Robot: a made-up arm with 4 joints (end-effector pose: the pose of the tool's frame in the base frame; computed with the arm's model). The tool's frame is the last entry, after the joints. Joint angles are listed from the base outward.
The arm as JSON. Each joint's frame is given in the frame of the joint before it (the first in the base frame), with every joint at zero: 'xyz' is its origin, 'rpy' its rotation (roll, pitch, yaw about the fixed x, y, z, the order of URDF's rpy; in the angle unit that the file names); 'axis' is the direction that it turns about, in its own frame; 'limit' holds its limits. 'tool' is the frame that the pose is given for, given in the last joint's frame.
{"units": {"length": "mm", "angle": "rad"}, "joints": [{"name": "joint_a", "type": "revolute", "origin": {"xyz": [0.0, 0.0, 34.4], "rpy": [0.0, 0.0, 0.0]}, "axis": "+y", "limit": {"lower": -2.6, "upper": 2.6}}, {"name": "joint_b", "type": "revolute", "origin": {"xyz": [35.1, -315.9, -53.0], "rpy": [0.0, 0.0, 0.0]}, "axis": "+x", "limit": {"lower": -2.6, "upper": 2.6}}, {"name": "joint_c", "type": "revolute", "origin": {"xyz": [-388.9, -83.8, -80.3], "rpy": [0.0, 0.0, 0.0]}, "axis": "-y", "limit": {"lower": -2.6, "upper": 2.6}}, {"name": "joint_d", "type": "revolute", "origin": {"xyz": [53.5, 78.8, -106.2], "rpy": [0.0, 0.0, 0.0]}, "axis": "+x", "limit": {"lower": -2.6, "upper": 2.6}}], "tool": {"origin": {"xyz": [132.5, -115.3, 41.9], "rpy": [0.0, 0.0, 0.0]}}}
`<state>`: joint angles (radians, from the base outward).
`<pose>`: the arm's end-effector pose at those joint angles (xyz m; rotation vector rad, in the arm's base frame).
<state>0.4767 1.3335 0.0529 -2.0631</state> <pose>-0.1442 -0.2034 0.1187 -0.7283 0.4620 0.1212</pose>
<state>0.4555 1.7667 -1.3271 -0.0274</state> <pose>-0.3818 -0.0224 0.0921 1.7517 1.2326 0.8391</pose>
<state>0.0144 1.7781 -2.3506 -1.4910</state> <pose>-0.4757 -0.1053 0.0607 0.1575 -0.1430 2.3487</pose>
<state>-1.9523 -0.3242 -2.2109 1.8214</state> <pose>0.3673 -0.3617 -0.5164 1.9545 -0.0790 -0.4446</pose>
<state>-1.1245 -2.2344 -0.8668 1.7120</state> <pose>-0.3536 -0.5876 -0.2463 0.0175 -1.3757 -1.0249</pose>
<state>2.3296 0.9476 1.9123 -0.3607</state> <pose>0.2169 -0.4574 0.3680 -0.8342 0.5359 -0.7461</pose>
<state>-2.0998 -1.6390 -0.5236 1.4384</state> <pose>0.1229 -0.6703 -0.2415 0.4289 -2.0188 -0.5175</pose>
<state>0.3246 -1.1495 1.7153 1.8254</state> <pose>-0.1408 -0.1980 0.1007 0.7725 0.0865 1.6301</pose>
